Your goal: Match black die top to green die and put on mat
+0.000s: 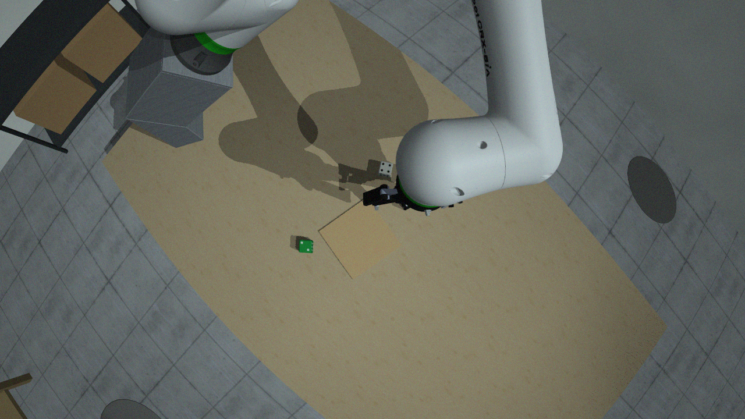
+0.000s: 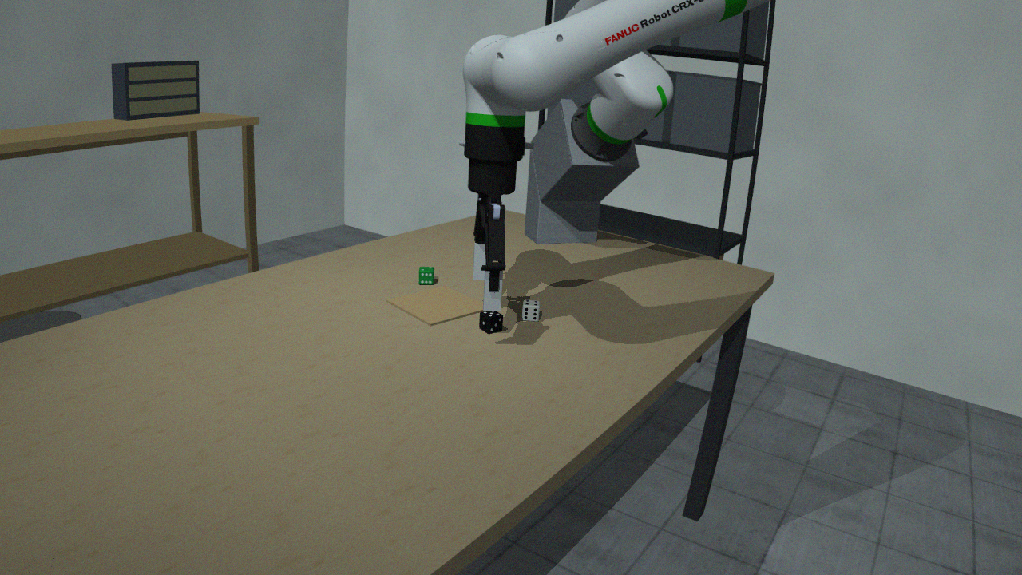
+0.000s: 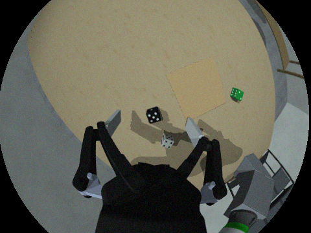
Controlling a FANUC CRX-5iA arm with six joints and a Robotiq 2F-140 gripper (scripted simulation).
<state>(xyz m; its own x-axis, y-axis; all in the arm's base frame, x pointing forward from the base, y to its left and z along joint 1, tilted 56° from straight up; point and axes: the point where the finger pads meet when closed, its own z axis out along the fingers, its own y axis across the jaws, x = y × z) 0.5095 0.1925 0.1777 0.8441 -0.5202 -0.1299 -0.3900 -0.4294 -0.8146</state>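
The black die is 60 mm below my hand, 10 mm to the left of it and 10 mm behind it. Also, from my hand: white die: 100 mm behind, 60 mm below, 10 mm to the right; then green die: 260 mm to the right, 60 mm below, 20 mm behind; then tan mat: 130 mm to the right, 70 mm below, 20 mm ahead.
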